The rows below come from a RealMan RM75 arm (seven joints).
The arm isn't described. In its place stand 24 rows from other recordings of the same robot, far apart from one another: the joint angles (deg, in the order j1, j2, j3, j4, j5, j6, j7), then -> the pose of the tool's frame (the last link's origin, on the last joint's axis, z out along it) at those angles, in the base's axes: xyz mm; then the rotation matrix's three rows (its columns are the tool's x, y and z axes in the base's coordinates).
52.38 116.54 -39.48 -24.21 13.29 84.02 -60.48 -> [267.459 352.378 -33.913], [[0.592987 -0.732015 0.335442], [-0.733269 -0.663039 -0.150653], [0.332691 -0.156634 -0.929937]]
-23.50 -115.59 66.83 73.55 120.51 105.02 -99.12 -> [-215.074 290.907 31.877], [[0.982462 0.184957 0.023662], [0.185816 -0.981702 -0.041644], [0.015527 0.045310 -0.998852]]
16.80 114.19 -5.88 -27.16 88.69 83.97 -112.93 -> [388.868 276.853 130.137], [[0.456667 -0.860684 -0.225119], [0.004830 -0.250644 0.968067], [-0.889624 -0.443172 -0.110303]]
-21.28 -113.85 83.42 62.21 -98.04 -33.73 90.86 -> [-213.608 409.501 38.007], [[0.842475 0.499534 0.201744], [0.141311 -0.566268 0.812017], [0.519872 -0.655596 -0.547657]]
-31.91 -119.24 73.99 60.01 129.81 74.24 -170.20 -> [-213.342 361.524 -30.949], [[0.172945 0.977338 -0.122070], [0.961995 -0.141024 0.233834], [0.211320 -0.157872 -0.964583]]
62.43 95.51 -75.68 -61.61 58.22 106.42 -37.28 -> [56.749 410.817 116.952], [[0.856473 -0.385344 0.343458], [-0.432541 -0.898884 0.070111], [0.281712 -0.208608 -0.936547]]
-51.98 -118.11 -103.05 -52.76 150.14 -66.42 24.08 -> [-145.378 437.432 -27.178], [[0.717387 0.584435 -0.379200], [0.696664 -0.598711 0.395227], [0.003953 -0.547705 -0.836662]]
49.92 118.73 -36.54 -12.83 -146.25 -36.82 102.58 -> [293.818 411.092 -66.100], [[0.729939 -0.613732 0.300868], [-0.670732 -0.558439 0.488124], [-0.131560 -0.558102 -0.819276]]
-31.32 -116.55 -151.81 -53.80 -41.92 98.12 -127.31 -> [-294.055 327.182 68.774], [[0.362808 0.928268 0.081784], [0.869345 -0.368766 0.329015], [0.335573 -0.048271 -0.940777]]
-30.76 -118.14 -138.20 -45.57 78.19 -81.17 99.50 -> [-203.400 386.263 93.436], [[0.518198 0.534334 0.667801], [-0.025339 -0.770881 0.636475], [0.854885 -0.346742 -0.385929]]
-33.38 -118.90 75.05 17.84 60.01 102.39 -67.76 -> [-179.194 296.614 -30.736], [[0.405519 0.250434 0.879112], [0.275358 -0.950532 0.143762], [0.871626 0.183772 -0.454417]]
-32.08 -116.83 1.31 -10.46 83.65 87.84 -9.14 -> [-270.051 337.382 4.189], [[0.596534 0.661071 0.455119], [-0.341877 -0.303745 0.889303], [0.726132 -0.686094 0.044810]]
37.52 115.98 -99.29 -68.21 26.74 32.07 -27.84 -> [121.252 438.181 -24.989], [[0.978403 -0.191272 0.078373], [-0.181020 -0.609800 0.771606], [-0.099795 -0.769129 -0.631254]]
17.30 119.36 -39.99 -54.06 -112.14 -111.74 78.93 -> [274.296 250.315 45.436], [[0.810470 -0.329113 -0.484586], [-0.264026 -0.943692 0.199338], [-0.522904 -0.033614 -0.851728]]
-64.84 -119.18 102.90 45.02 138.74 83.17 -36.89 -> [-104.207 366.500 -96.409], [[-0.015163 -0.769075 -0.638979], [-0.999802 0.019922 -0.000252], [0.012924 0.638849 -0.769224]]
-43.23 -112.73 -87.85 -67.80 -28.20 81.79 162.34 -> [-176.139 389.799 -4.832], [[0.261887 0.758606 -0.596601], [0.956343 -0.120904 0.266065], [0.129707 -0.640234 -0.757151]]
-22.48 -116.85 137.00 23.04 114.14 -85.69 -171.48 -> [-280.773 323.574 31.554], [[0.669334 0.680103 0.299085], [-0.443646 0.042957 0.895172], [0.595962 -0.731857 0.330477]]
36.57 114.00 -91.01 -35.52 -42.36 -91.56 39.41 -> [110.805 336.906 1.376], [[0.416066 0.154454 -0.896121], [0.438986 -0.897146 0.049189], [-0.796354 -0.413851 -0.441075]]
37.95 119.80 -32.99 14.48 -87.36 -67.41 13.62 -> [255.529 298.838 -121.875], [[0.818232 -0.402557 -0.410421], [-0.070715 -0.778969 0.623063], [-0.570523 -0.480787 -0.665843]]
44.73 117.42 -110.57 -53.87 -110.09 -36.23 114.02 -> [102.367 386.324 -120.033], [[0.998468 -0.037173 -0.040973], [-0.018512 -0.922417 0.385750], [-0.052134 -0.384401 -0.921693]]
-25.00 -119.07 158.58 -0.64 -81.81 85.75 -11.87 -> [-334.545 309.251 39.523], [[0.695346 0.674036 0.249338], [-0.293892 -0.049916 0.954534], [0.655836 -0.737010 0.163385]]
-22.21 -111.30 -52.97 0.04 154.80 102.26 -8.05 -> [-313.956 276.844 55.493], [[0.707551 0.353978 0.611614], [-0.479580 -0.395139 0.783497], [0.519014 -0.847682 -0.109820]]
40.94 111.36 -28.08 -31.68 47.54 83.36 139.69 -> [274.371 384.221 42.566], [[-0.064007 0.983690 -0.168098], [0.911100 0.126331 0.392349], [0.407186 -0.128041 -0.904326]]
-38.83 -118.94 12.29 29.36 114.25 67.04 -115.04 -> [-286.616 405.013 39.933], [[-0.007093 0.966651 0.256001], [0.548714 -0.210260 0.809137], [0.835980 0.146210 -0.528924]]
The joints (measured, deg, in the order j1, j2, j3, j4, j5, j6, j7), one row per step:
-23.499, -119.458, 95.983, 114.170, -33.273, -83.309, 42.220
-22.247, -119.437, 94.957, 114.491, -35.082, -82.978, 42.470
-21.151, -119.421, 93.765, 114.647, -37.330, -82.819, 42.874
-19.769, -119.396, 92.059, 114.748, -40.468, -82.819, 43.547
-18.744, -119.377, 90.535, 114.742, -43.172, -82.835, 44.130
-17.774, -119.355, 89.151, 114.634, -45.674, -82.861, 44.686
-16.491, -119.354, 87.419, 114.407, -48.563, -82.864, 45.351
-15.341, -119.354, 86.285, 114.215, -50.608, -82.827, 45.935
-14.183, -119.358, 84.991, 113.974, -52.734, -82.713, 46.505
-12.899, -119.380, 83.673, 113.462, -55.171, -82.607, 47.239
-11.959, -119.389, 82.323, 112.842, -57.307, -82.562, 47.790
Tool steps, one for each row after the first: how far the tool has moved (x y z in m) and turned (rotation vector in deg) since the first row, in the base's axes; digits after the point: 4 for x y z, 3 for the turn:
-0.0031, -0.0017, 0.0028, -0.161, -1.728, 0.885
-0.0058, -0.0035, 0.0054, -0.647, -3.601, 1.693
-0.0094, -0.0059, 0.0092, -1.399, -6.044, 2.724
-0.0119, -0.0077, 0.0126, -1.969, -8.168, 3.486
-0.0146, -0.0093, 0.0158, -2.489, -10.118, 4.224
-0.0189, -0.0110, 0.0199, -2.892, -12.465, 5.286
-0.0229, -0.0128, 0.0227, -3.150, -14.098, 6.109
-0.0271, -0.0141, 0.0261, -3.204, -15.907, 6.977
-0.0322, -0.0159, 0.0291, -3.442, -17.922, 7.977
-0.0367, -0.0166, 0.0323, -3.515, -19.773, 8.951

